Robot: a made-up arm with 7 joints.
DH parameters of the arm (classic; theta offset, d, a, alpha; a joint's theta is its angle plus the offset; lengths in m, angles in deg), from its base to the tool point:
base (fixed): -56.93 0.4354 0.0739 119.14
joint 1: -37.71 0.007 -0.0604 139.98
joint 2: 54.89 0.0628 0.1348 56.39
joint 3: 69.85 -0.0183 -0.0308 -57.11
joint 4: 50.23 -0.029 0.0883 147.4
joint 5: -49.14 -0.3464 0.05 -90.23
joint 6: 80.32 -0.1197 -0.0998 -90
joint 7: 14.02 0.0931 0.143 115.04
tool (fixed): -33.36 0.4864 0 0
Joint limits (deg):
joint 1: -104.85..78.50
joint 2: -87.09..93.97
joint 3: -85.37..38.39
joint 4: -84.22..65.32
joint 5: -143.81..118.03
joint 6: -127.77..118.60
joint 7: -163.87..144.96
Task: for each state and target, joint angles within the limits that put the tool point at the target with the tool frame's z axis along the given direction. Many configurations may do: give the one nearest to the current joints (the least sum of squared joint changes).
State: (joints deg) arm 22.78 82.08 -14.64 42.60 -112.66 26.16 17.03
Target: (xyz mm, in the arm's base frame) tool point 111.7 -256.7 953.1 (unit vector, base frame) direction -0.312 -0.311 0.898
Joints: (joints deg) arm 60.28 34.68 5.23 42.25 -69.60 19.03 48.40
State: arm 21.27 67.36 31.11 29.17 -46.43 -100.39 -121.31
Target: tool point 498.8 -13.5 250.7 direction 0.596 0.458 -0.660
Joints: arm 15.82 54.51 23.22 11.72 -27.01 -87.72 -129.50
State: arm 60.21 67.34 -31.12 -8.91 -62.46 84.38 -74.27
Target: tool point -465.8 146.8 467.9 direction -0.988 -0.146 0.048
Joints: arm 23.67 31.51 -30.97 -25.86 -46.54 48.26 -90.72
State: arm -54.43 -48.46 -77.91 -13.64 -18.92 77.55 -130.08
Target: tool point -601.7 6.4 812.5 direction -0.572 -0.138 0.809
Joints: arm -33.93 -68.86 -46.90 -4.11 -32.48 112.34 -163.48
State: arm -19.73 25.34 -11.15 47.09 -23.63 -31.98 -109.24
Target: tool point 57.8 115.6 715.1 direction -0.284 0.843 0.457
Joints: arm -10.84 14.75 31.84 49.78 -20.80 -62.23 -82.39
